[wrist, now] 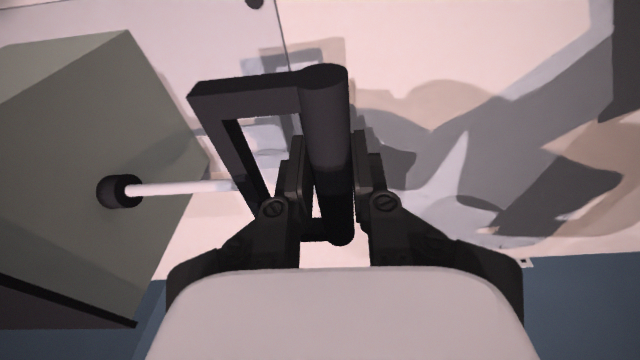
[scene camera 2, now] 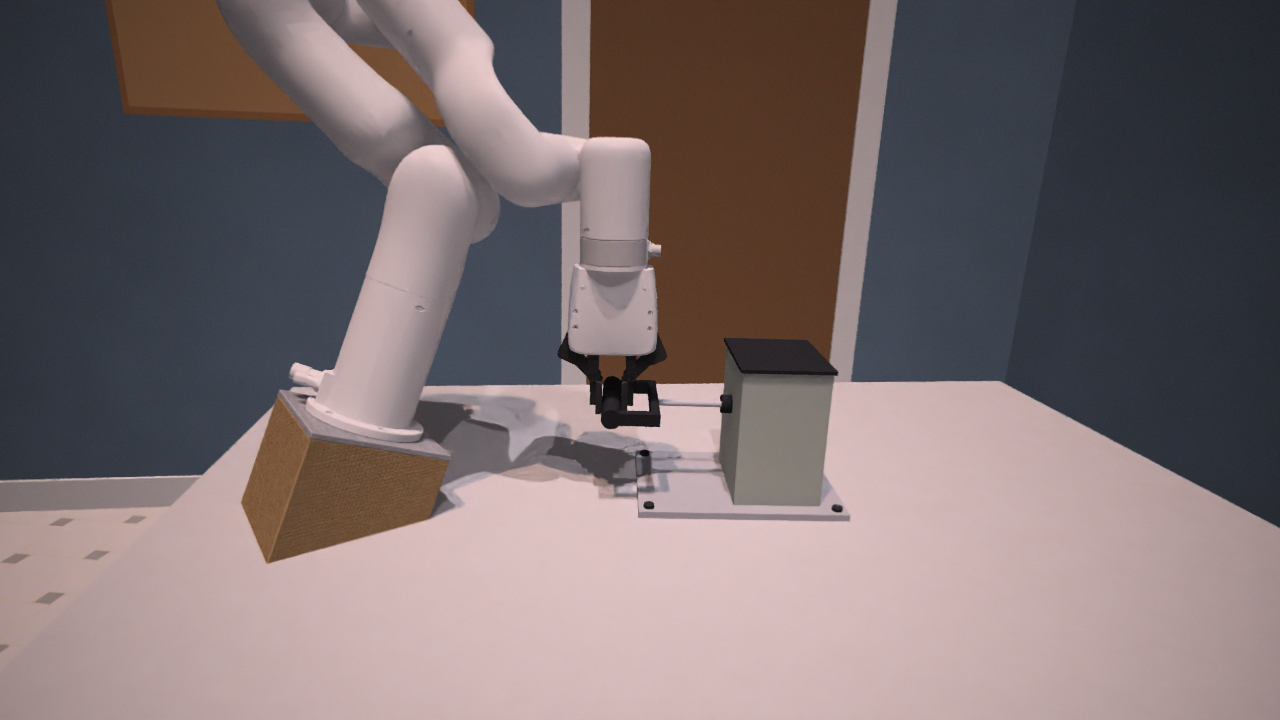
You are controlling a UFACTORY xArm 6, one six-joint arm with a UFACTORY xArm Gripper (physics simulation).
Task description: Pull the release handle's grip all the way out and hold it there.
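The release handle's black round grip (scene camera 2: pixel 610 403) (wrist: pixel 326 125) forms one side of a black rectangular frame (scene camera 2: pixel 654 403) (wrist: pixel 245 96). A thin pale rod (scene camera 2: pixel 691 402) (wrist: pixel 180 188) runs from the frame to a black collar (scene camera 2: pixel 725 403) (wrist: pixel 119 191) on the side of a grey-green box (scene camera 2: pixel 778 438) (wrist: pixel 75 150). A length of rod shows between frame and collar. My gripper (scene camera 2: pixel 613 394) (wrist: pixel 330 152) points down and is shut on the grip, one finger on each side. The frame stands apart from the box, above the table.
The box has a black lid (scene camera 2: pixel 778 355) and stands on a light base plate (scene camera 2: pixel 684 501) (wrist: pixel 200 30) with dark screws at its corners. The white table (scene camera 2: pixel 572 626) lies under everything. The arm's wood-sided mount (scene camera 2: pixel 358 492) is at the left.
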